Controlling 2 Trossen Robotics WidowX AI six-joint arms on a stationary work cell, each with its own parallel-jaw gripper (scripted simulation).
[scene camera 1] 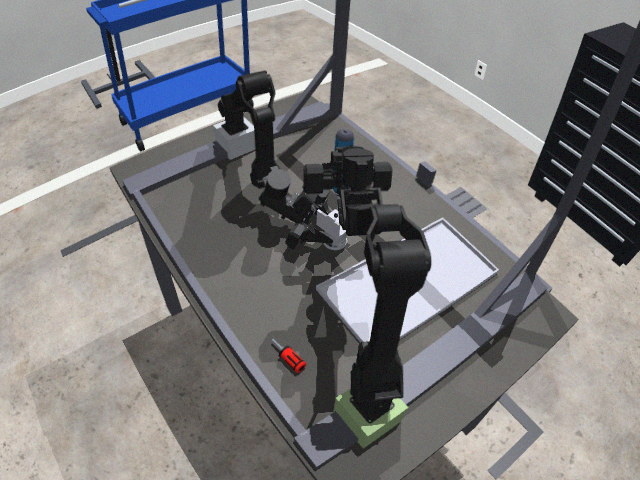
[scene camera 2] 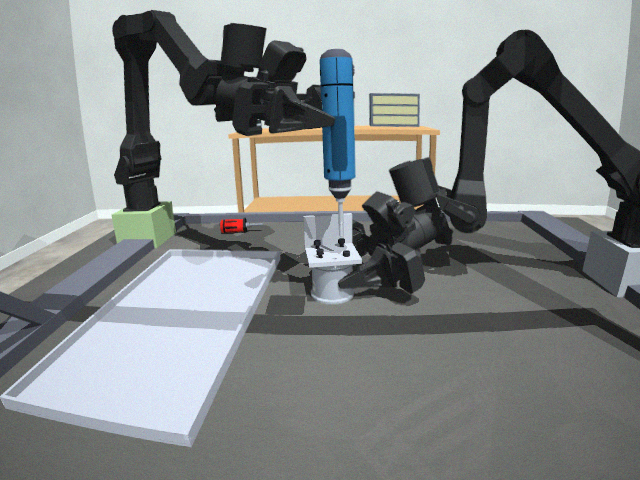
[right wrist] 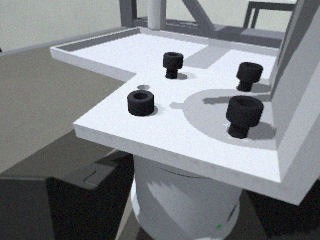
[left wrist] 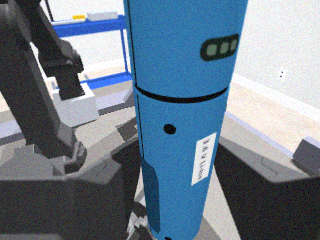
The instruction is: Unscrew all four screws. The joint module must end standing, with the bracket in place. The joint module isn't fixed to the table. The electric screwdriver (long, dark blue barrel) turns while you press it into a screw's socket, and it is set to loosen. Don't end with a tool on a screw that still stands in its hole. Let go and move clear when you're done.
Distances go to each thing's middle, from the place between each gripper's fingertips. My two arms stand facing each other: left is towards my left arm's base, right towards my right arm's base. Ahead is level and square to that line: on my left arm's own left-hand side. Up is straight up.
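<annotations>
My right hand is 20 mm to the right of the joint module [scene camera 2: 326, 290] and 20 mm past it, and it is 10 mm above the module. The white tray [scene camera 2: 146, 356] is 210 mm to the left of my right hand, 140 mm behind it and 30 mm below it, while the white bracket [scene camera 2: 325, 228] is 20 mm behind my right hand, 20 mm to the left of it and 40 mm above it.
The white bracket is 10 mm to the right of my left hand and 180 mm below it. The joint module is likewise 10 mm to the right of my left hand, and 220 mm below it. The white tray is 180 mm to the left of my left hand, 120 mm behind it and 250 mm below it.
</annotations>
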